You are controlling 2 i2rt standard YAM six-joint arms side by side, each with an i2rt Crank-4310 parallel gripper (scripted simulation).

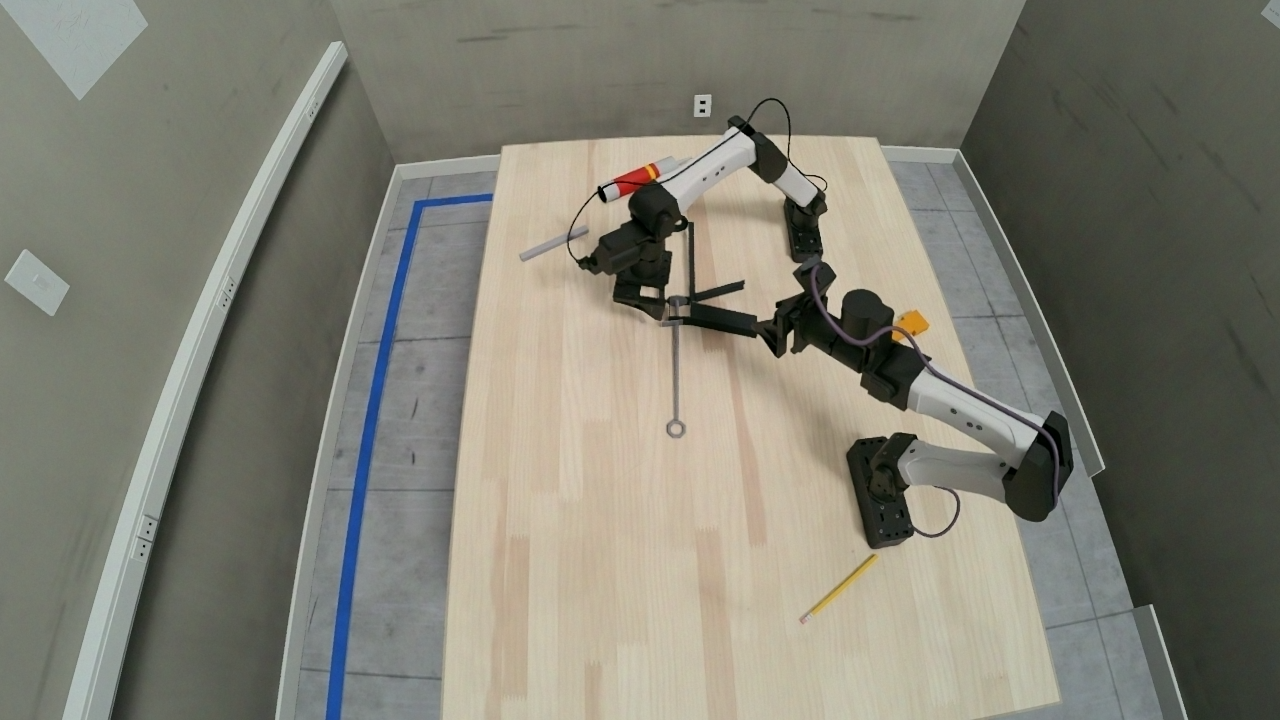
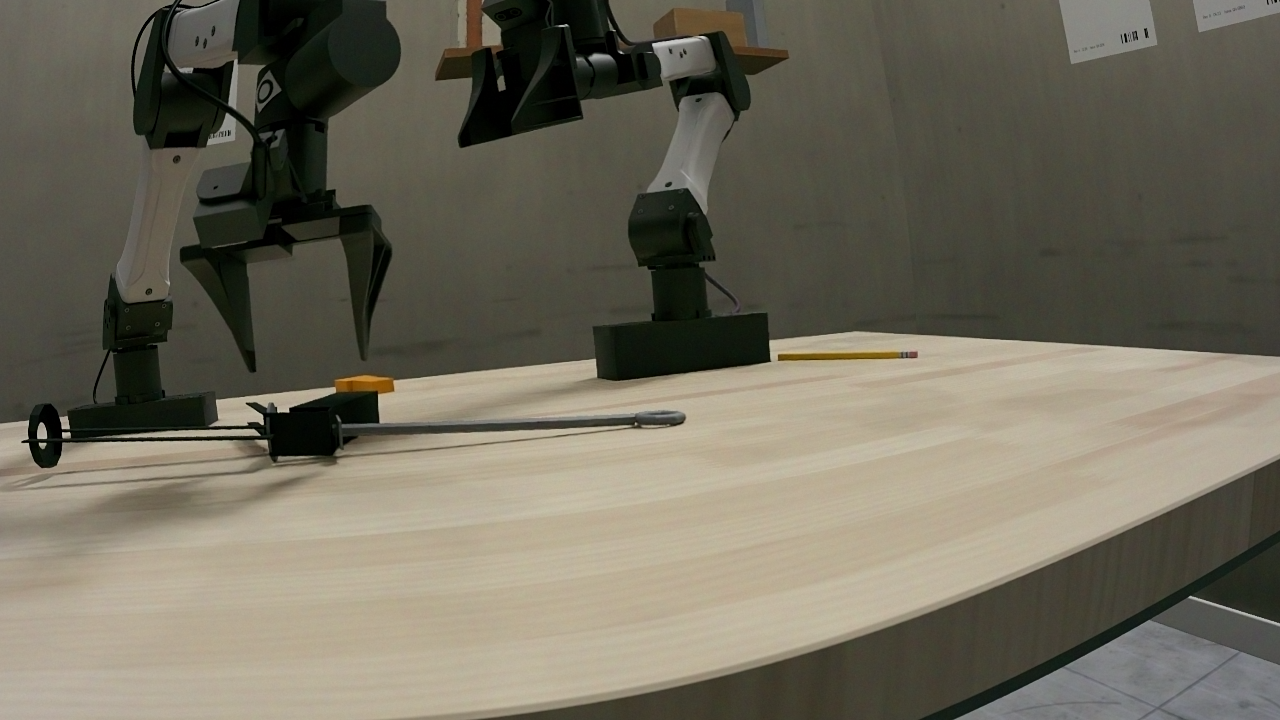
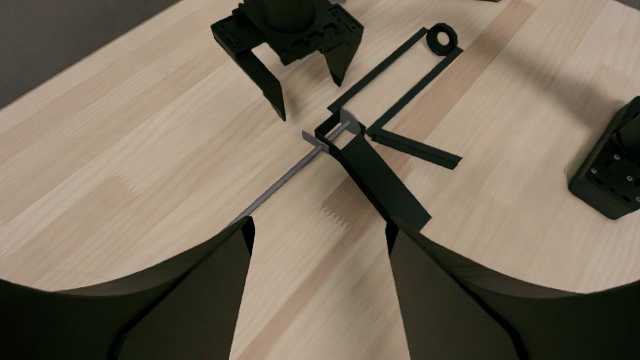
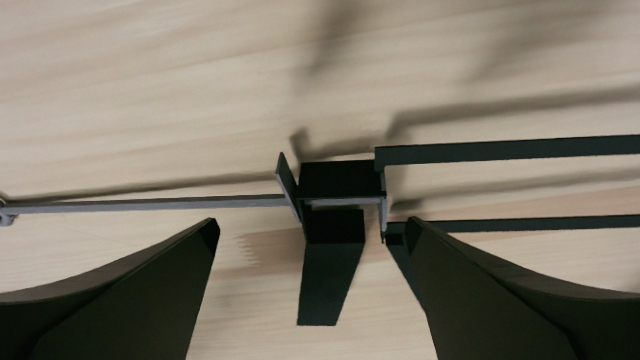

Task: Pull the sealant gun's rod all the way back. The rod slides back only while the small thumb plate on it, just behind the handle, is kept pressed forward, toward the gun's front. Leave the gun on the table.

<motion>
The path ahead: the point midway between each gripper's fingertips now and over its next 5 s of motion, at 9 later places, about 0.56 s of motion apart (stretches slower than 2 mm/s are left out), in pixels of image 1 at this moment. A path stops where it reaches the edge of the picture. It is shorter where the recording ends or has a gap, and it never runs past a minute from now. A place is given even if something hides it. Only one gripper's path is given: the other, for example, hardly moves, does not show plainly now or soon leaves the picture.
My right gripper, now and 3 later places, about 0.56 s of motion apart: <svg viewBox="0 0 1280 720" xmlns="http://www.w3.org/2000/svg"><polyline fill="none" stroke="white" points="660,302 674,288 687,277 688,278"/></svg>
</motion>
